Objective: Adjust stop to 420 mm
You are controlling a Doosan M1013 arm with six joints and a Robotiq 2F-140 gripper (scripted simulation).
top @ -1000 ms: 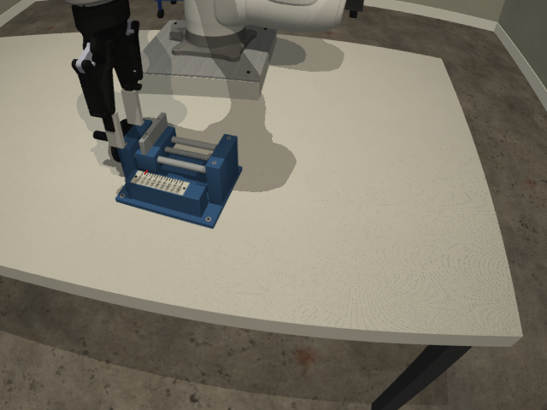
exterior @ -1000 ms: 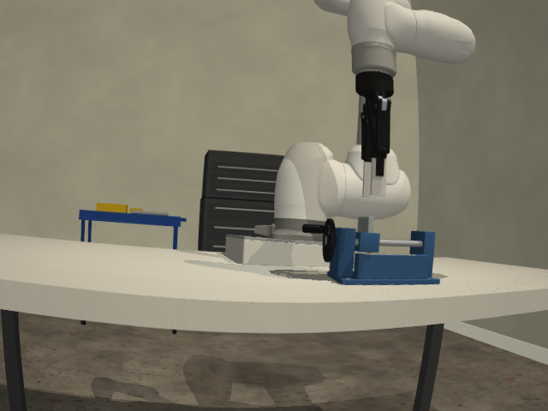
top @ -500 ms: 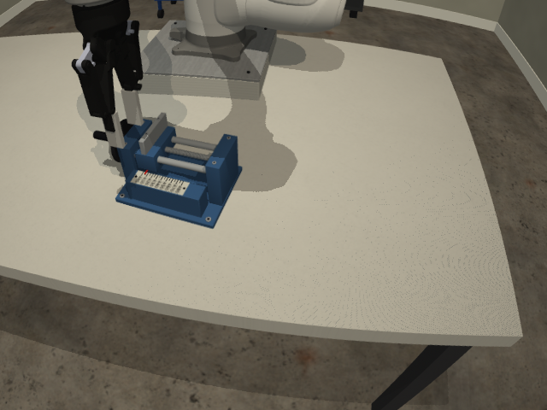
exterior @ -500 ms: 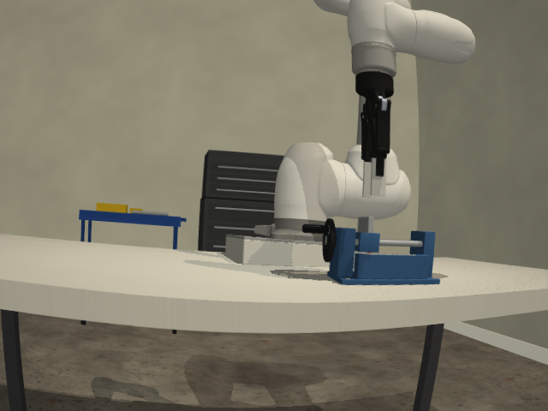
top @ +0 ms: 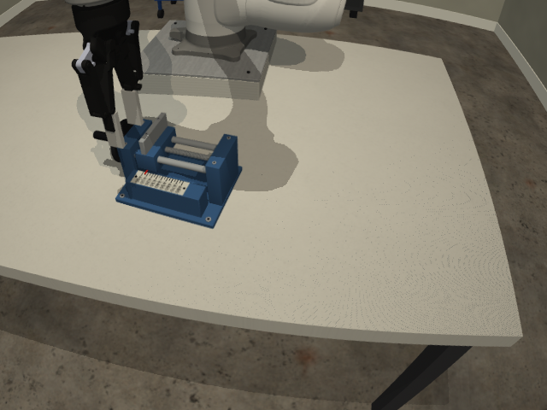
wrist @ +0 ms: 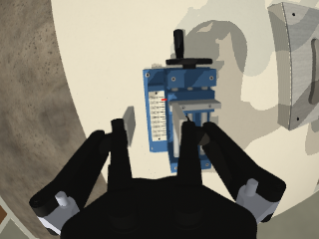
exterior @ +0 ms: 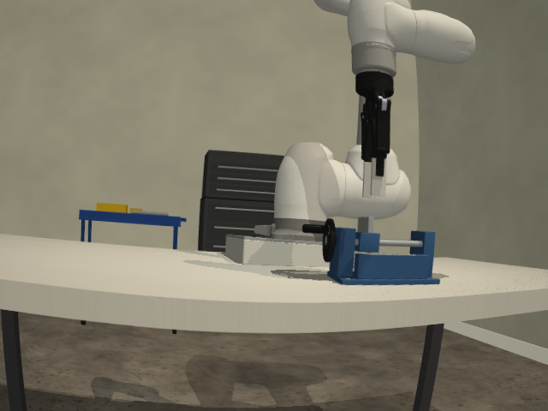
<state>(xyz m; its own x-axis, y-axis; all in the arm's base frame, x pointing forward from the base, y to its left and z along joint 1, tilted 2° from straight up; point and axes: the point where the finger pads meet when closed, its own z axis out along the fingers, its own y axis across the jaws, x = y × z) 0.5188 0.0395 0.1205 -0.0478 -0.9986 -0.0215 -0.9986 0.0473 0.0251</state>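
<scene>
Now: hand 100 mm above the black handwheel, 80 mm to the left of it and 60 mm past it. From my hand the other things lie so: stop block 100 mm below, 60 mm behind, 10 mm to the left.
</scene>
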